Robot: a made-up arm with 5 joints.
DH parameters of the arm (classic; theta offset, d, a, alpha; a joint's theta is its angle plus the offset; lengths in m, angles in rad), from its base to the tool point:
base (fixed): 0 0.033 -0.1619 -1.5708
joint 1: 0 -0.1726 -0.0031 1.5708
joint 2: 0 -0.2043 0.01 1.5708
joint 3: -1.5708 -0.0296 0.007 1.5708
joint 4: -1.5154 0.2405 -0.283 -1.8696
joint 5: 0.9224 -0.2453 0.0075 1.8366
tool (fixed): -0.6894 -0.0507 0 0
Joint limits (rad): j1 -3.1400..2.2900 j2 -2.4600..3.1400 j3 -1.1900..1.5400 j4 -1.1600..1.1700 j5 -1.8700..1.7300
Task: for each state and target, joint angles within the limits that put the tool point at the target. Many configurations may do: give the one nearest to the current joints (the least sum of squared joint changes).
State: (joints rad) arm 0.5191 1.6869 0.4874 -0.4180 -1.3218
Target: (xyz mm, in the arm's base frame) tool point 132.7 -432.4 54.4
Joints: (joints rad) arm -0.3163 1.6978 0.2258 -0.1649 -1.2534
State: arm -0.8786 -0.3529 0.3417 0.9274 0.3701
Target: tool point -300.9 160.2 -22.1
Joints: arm -1.2387 -0.9013 0.1707 1.1409 -0.1353
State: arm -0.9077 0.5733 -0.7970 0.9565 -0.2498
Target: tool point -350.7 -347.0 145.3
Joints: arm -0.9167 0.5922 -0.3712 0.4464 -0.1326
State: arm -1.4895 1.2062 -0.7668 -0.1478 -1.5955
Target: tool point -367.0 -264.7 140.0
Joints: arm -1.8188 1.1639 -0.7389 0.0869 -1.6245
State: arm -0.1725 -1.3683 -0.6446 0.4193 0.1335
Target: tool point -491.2 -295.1 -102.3
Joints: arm -0.5985 -0.8249 -0.5849 -0.2755 0.2019
